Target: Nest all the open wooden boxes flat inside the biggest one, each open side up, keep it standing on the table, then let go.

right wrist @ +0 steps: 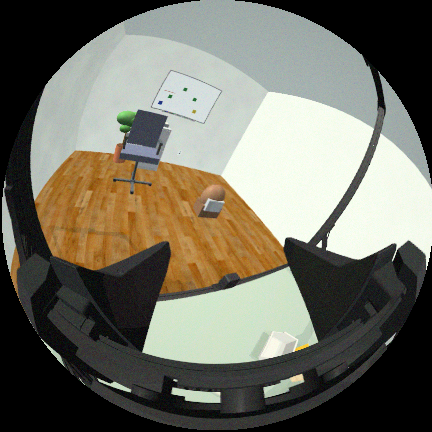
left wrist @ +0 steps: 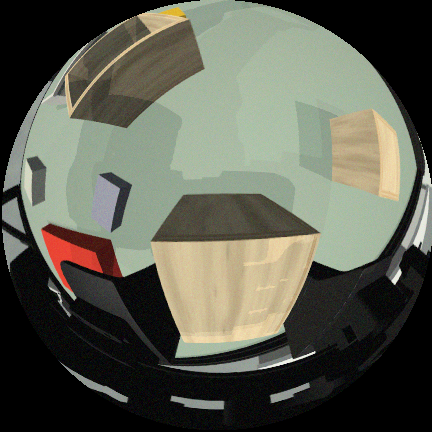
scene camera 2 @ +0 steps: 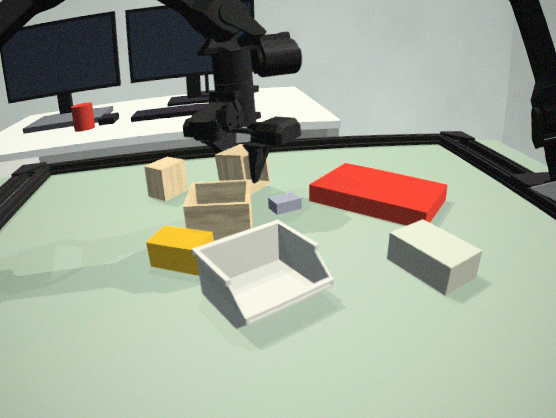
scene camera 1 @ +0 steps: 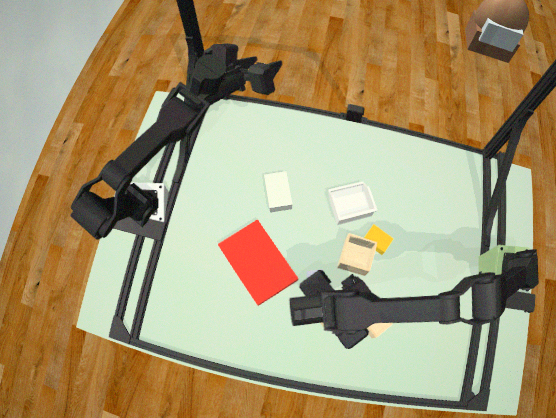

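Seen in the pictures: right gripper, fingertip midpoint: (right wrist: 227,246) (scene camera 1: 268,60); left arm's base, origin of the base link: (scene camera 1: 512,265); right arm's base, origin of the base link: (scene camera 1: 146,202).
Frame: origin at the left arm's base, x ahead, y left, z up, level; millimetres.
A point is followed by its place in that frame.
The largest wooden box (scene camera 1: 357,255) @(y -27, x 403, z -106 mm) (scene camera 2: 217,217) @(y -57, x 400, z -66 mm) (left wrist: 160,70) @(y 18, x 405, z -83 mm) stands open side up near the white bin. A second wooden box (scene camera 2: 230,167) @(y 100, x 440, z -63 mm) (left wrist: 225,215) @(y 99, x 440, z -63 mm) looks tilted, with a closed face toward the left wrist camera; its opening is mostly hidden. My left gripper (scene camera 2: 240,165) @(y 125, x 462, z -96 mm) (left wrist: 231,248) @(y 125, x 462, z -96 mm) is shut on this second box, one finger on each side, low over the table. A smaller wooden box (scene camera 1: 380,330) @(y 163, x 339, z -59 mm) (scene camera 2: 165,180) @(y 120, x 341, z -78 mm) (left wrist: 355,150) @(y 135, x 357, z -81 mm) stands apart, closed face up, partly under the left arm in scene camera 1. My right gripper (scene camera 1: 266,66) @(y -367, x 655, z 188 mm) (right wrist: 227,246) @(y -367, x 655, z 188 mm) is open and empty, beyond the table edge.
A yellow block (scene camera 1: 379,240) @(y -62, x 353, z -78 mm) (scene camera 2: 177,250) @(y -91, x 351, z -82 mm) lies beside the largest box. A white bin (scene camera 1: 351,201) @(y -166, x 427, z -103 mm) (scene camera 2: 265,280) @(y -140, x 434, z -103 mm), a white block (scene camera 1: 277,191) @(y -162, x 616, z -77 mm) (scene camera 2: 435,255) @(y -193, x 598, z -76 mm), a red slab (scene camera 1: 257,262) @(y 20, x 644, z -84 mm) (scene camera 2: 377,192) @(y -8, x 624, z -84 mm) and a small lavender block (scene camera 2: 285,203) @(y 21, x 500, z -96 mm) (left wrist: 110,200) @(y 40, x 495, z -94 mm) also lie on the table.
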